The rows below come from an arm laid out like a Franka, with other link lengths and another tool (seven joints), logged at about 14 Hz.
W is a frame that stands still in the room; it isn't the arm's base.
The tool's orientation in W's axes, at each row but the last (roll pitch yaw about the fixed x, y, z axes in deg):
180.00 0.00 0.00
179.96 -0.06 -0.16
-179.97 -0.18 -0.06
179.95 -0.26 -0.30
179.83 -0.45 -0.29
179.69 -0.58 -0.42
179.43 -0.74 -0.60
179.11 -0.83 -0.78
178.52 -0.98 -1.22
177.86 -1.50 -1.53
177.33 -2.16 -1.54
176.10 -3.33 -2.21
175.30 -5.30 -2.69
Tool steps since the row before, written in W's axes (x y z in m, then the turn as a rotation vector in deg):
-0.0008 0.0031 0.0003 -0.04 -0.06 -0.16
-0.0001 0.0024 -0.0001 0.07 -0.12 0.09
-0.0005 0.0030 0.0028 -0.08 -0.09 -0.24
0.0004 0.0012 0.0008 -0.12 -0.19 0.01
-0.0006 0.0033 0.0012 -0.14 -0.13 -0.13
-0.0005 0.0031 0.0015 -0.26 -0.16 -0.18
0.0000 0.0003 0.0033 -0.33 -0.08 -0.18
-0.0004 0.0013 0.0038 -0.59 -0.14 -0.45
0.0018 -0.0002 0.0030 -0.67 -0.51 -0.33
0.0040 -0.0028 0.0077 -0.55 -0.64 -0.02
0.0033 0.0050 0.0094 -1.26 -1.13 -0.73
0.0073 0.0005 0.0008 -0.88 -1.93 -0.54
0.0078 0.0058 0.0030 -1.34 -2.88 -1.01
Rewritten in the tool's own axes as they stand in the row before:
-0.0008 -0.0031 -0.0003 -0.04 0.06 0.16
-0.0001 -0.0024 0.0001 0.07 0.12 -0.09
-0.0005 -0.0030 -0.0028 -0.08 0.09 0.24
0.0004 -0.0012 -0.0008 -0.12 0.19 -0.01
-0.0006 -0.0033 -0.0012 -0.14 0.13 0.13
-0.0005 -0.0031 -0.0015 -0.26 0.16 0.18
0.0000 -0.0003 -0.0033 -0.33 0.08 0.18
-0.0004 -0.0012 -0.0038 -0.59 0.14 0.44
0.0019 0.0002 -0.0030 -0.66 0.52 0.33
0.0043 0.0030 -0.0075 -0.53 0.65 0.03
0.0035 -0.0046 -0.0095 -1.26 1.13 0.74
0.0073 -0.0008 -0.0004 -0.83 1.92 0.62
0.0078 -0.0060 -0.0028 -1.29 2.86 1.13

